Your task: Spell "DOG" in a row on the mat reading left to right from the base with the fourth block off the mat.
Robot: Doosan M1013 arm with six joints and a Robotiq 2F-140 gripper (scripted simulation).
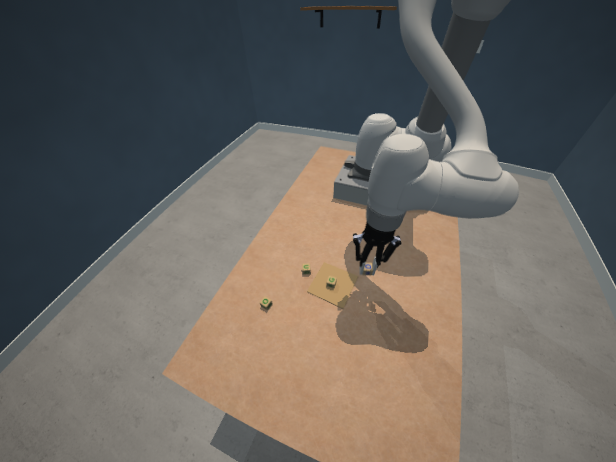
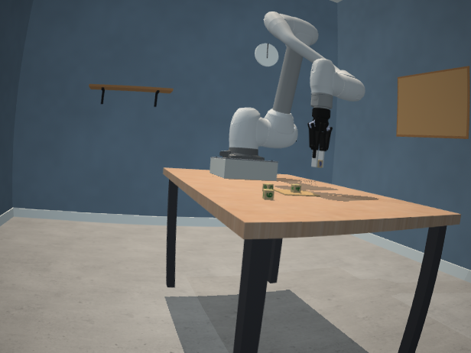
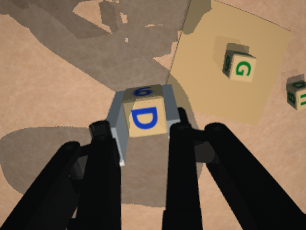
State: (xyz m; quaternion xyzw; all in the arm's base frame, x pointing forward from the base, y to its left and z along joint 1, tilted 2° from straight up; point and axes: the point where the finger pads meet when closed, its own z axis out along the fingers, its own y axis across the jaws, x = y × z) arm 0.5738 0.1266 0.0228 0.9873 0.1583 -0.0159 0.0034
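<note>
Right now my hand is 12 cm above the G block, 11 cm to the left of it and 3 cm short of it. Round my hand: D block 2 cm below; tan mat 13 cm below, 10 cm to the right, 3 cm ahead.
</note>
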